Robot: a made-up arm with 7 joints.
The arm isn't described. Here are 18 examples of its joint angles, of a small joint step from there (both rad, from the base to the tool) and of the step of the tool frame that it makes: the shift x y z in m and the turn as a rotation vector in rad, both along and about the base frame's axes.
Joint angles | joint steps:
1: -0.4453 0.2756 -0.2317 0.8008 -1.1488 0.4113 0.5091 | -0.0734 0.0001 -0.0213 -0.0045 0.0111 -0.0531 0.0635
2: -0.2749 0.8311 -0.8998 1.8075 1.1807 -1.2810 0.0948 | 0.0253 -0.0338 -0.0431 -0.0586 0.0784 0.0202 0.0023
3: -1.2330 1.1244 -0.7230 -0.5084 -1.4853 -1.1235 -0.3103 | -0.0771 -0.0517 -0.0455 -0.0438 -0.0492 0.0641 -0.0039
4: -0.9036 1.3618 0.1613 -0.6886 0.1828 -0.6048 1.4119 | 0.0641 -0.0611 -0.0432 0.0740 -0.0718 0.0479 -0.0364
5: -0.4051 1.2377 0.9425 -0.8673 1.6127 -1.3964 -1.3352 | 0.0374 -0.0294 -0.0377 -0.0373 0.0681 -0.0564 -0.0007
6: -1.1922 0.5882 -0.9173 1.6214 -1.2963 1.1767 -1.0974 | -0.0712 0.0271 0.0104 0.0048 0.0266 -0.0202 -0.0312
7: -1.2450 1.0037 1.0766 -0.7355 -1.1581 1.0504 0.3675 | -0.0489 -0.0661 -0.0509 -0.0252 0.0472 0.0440 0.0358
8: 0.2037 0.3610 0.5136 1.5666 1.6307 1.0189 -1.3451 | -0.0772 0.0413 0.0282 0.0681 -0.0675 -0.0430 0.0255
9: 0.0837 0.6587 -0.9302 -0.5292 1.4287 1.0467 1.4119 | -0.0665 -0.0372 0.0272 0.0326 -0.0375 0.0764 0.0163
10: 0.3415 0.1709 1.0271 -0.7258 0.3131 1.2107 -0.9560 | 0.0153 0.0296 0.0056 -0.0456 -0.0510 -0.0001 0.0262
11: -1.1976 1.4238 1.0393 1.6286 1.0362 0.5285 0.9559 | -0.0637 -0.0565 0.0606 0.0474 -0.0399 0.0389 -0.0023
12: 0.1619 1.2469 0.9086 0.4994 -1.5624 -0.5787 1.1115 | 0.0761 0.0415 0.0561 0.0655 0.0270 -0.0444 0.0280
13: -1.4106 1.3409 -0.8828 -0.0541 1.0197 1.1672 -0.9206 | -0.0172 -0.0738 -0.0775 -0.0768 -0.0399 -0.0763 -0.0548
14: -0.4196 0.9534 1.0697 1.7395 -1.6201 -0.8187 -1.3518 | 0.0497 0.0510 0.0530 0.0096 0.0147 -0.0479 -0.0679
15: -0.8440 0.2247 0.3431 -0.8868 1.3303 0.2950 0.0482 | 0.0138 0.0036 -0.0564 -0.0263 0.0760 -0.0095 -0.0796
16: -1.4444 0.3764 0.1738 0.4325 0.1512 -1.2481 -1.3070 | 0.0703 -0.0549 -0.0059 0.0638 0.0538 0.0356 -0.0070
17: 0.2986 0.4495 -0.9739 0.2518 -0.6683 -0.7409 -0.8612 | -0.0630 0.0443 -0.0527 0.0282 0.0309 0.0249 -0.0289
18: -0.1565 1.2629 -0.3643 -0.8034 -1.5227 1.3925 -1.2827 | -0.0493 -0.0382 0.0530 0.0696 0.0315 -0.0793 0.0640
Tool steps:
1: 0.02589 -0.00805 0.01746 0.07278 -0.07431 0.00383
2: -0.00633 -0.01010 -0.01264 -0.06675 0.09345 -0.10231
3: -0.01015 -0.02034 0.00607 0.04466 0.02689 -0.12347
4: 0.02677 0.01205 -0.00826 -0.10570 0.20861 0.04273
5: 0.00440 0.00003 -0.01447 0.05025 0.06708 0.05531
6: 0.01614 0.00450 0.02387 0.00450 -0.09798 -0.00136
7: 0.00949 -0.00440 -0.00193 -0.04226 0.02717 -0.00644
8: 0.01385 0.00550 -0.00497 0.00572 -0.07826 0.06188
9: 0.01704 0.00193 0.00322 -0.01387 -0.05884 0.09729
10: 0.00512 -0.00388 0.01165 0.04498 -0.02463 -0.04164
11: 0.03043 -0.01796 -0.01791 -0.14811 -0.10263 -0.05785
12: -0.01693 0.00741 0.01150 0.04266 0.01142 0.11474
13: 0.00597 -0.03764 -0.02156 0.00473 0.17809 -0.17522
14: -0.01894 0.00904 0.01533 0.10247 0.06400 0.02973
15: -0.00402 -0.01122 -0.00055 0.05573 0.06790 0.01309
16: 0.02184 -0.00866 -0.03436 0.02579 0.17792 0.02458
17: 0.00264 0.00547 -0.00557 0.03139 -0.02356 -0.14352
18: 0.02560 0.00260 0.00592 -0.00200 -0.19063 0.11052
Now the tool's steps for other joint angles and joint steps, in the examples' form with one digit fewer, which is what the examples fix.
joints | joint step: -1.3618 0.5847 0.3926 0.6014 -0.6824 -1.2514 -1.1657 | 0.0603 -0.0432 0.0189 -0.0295 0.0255 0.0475 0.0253
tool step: 0.0062 -0.0030 -0.0179 -0.0234 0.0809 -0.0310
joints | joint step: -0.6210 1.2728 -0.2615 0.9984 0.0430 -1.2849 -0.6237 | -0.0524 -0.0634 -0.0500 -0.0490 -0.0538 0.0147 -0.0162
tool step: 0.0186 -0.0232 -0.0077 -0.0795 -0.0246 -0.0782
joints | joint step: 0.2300 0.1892 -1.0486 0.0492 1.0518 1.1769 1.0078 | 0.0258 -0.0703 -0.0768 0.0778 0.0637 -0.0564 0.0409
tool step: -0.0198 -0.0262 0.0009 -0.0522 -0.0242 -0.1185
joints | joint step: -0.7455 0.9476 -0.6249 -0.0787 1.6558 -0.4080 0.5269 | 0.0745 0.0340 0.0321 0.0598 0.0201 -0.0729 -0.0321
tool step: -0.0036 0.0289 -0.0227 0.1122 0.1128 0.0948
